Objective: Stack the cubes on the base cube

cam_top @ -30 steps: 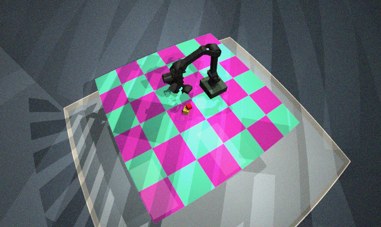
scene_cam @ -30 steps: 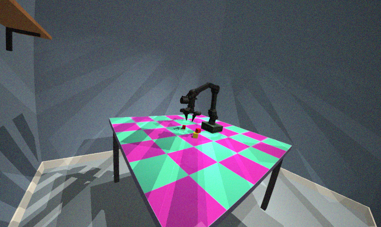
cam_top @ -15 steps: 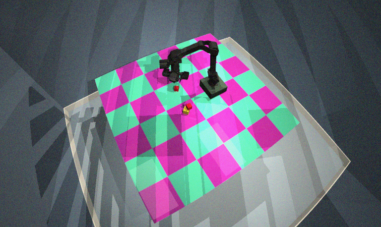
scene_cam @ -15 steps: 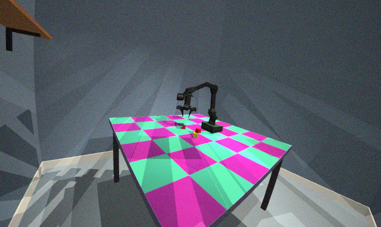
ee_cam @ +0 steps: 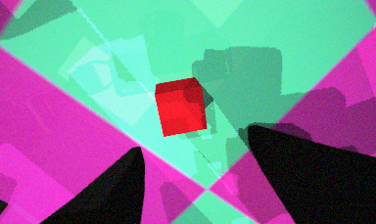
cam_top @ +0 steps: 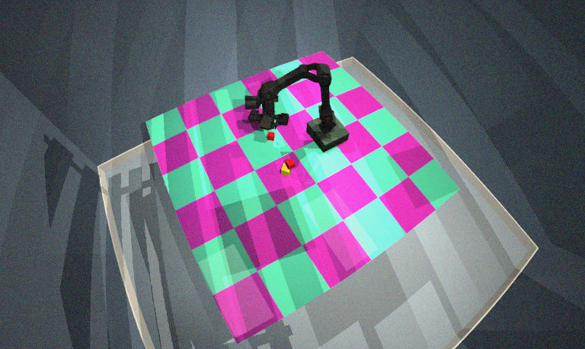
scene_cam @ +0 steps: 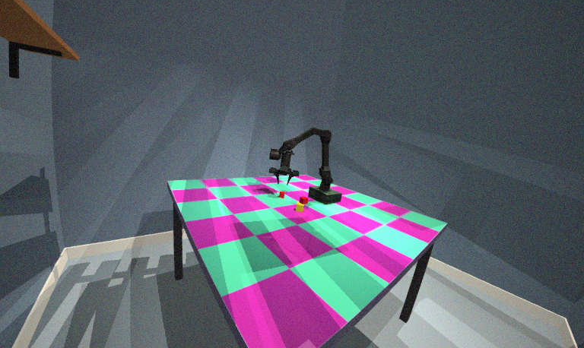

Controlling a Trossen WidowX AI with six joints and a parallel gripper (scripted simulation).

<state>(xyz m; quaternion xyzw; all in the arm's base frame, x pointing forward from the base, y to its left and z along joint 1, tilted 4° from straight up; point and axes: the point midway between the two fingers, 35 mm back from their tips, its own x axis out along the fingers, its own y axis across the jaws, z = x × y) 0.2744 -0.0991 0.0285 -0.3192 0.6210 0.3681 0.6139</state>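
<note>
Now: the red cube 2 cm behind my gripper tip, 22 cm to the left of it and 3 cm below it. From my gripper tip the other things lie so: yellow cube (22 cm to the left, 6 cm below).
</note>
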